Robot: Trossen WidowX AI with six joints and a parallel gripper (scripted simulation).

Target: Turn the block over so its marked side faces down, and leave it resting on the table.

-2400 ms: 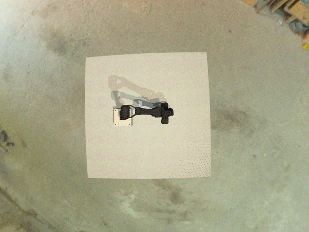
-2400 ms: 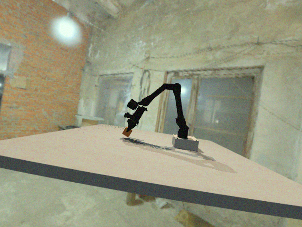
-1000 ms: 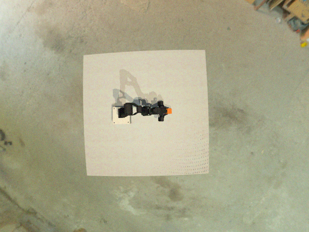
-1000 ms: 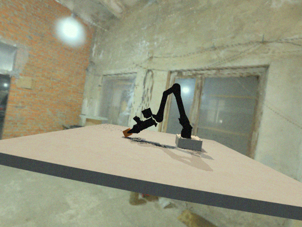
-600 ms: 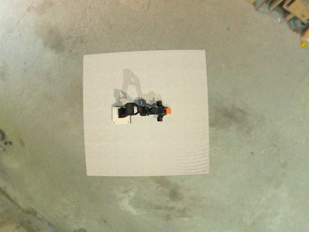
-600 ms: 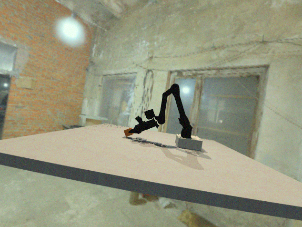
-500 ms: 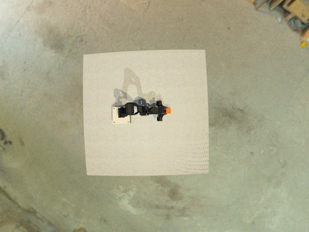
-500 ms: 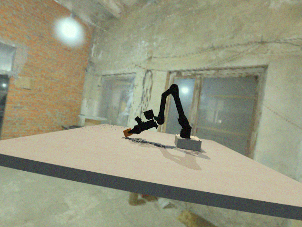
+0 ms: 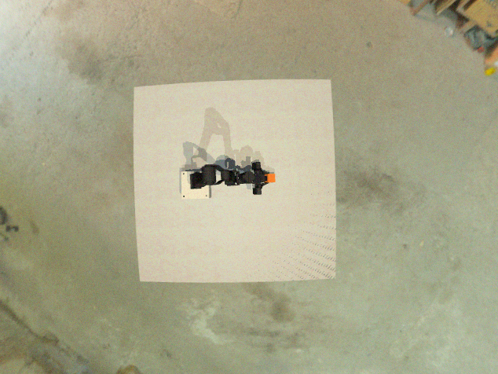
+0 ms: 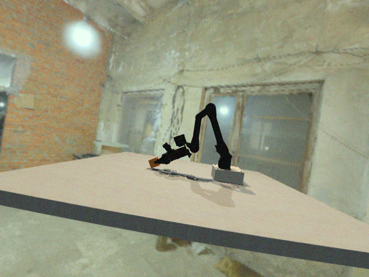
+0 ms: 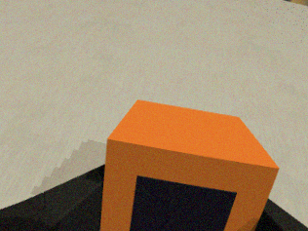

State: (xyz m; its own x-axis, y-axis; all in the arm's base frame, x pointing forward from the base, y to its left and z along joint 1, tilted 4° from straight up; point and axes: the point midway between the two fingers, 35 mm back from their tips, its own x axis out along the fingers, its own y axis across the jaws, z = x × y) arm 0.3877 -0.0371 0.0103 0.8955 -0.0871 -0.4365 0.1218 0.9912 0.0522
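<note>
Right now the block is 10 mm behind my gripper tip.
</note>
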